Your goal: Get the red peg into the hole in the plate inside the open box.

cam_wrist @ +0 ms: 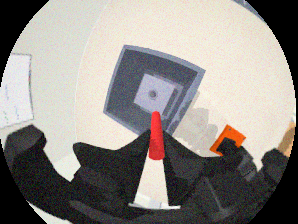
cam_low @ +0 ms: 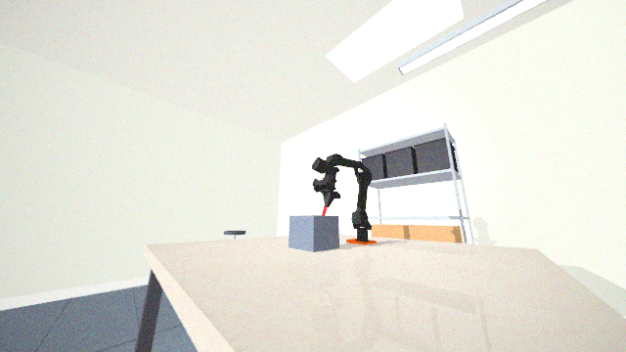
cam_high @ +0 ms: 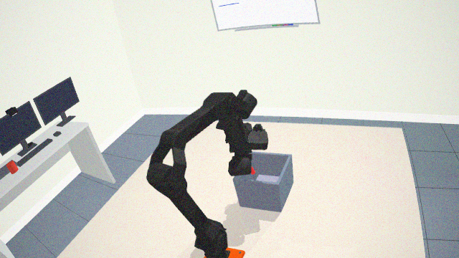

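The plate is 13 cm below my gripper tip, 5 cm ahead of it and 4 cm to the right of it. The rest, counted from my gripper tip: red peg 1 cm to the right.
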